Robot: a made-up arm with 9 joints. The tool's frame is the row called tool.
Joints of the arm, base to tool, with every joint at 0 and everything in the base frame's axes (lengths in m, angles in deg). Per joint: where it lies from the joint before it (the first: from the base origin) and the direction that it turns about. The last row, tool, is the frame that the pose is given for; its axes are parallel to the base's.
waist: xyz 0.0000 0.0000 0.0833 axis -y
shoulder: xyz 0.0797 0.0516 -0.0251 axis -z
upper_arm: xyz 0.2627 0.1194 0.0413 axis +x
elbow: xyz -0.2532 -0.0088 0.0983 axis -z
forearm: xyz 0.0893 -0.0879 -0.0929 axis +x
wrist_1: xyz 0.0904 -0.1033 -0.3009 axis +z
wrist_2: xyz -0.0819 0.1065 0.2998 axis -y
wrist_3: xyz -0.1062 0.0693 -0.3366 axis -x
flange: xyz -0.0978 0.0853 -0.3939 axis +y
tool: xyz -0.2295 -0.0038 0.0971
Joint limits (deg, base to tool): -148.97..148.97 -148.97..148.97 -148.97..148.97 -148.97..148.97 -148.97..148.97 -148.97..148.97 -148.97..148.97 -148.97..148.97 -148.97..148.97
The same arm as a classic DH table. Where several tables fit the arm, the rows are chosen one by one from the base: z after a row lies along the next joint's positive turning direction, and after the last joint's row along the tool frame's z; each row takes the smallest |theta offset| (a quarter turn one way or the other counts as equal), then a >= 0, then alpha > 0; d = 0 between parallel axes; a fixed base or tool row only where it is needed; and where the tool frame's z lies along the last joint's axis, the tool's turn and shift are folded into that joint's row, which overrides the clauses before.
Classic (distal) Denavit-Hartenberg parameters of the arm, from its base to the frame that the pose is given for. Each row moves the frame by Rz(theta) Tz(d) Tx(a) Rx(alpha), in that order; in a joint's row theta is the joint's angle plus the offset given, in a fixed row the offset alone. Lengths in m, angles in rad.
base (fixed): d 0.0833; theta0 0; a 0; alpha 1.5708
waist: d -0.0516; theta0 0; a 0.0797; alpha 1.5708
shoulder: d -0.0162; theta0 -1.5708; a 0.1194; alpha -1.5708
upper_arm: d 0.0095; theta0 0; a -0.0088; alpha 1.5708
elbow: d -0.0054; theta0 0; a -0.0879; alpha -1.5708
forearm: d 0.1797; theta0 0; a -0.1033; alpha -1.5708
wrist_1: d -0.0011; theta0 1.5708; a 0.0819; alpha -1.5708
wrist_2: d -0.1758; theta0 1.5708; a 0.3366; alpha 1.5708
wrist_3: d 0.204; theta0 0; a 0.3939; alpha 1.5708
flange: d 0.0815; theta0 1.5708; a 0.2295; alpha -1.5708
tool (fixed): d 0.0971; theta0 3.1416; a 0; alpha 0
Joint limits (rad, base to tool): -2.6..2.6 -2.6..2.6 -2.6..2.6 -2.6..2.6 -2.6..2.6 -2.6..2.6 -2.6..2.6 -2.6..2.6 -2.6..2.6

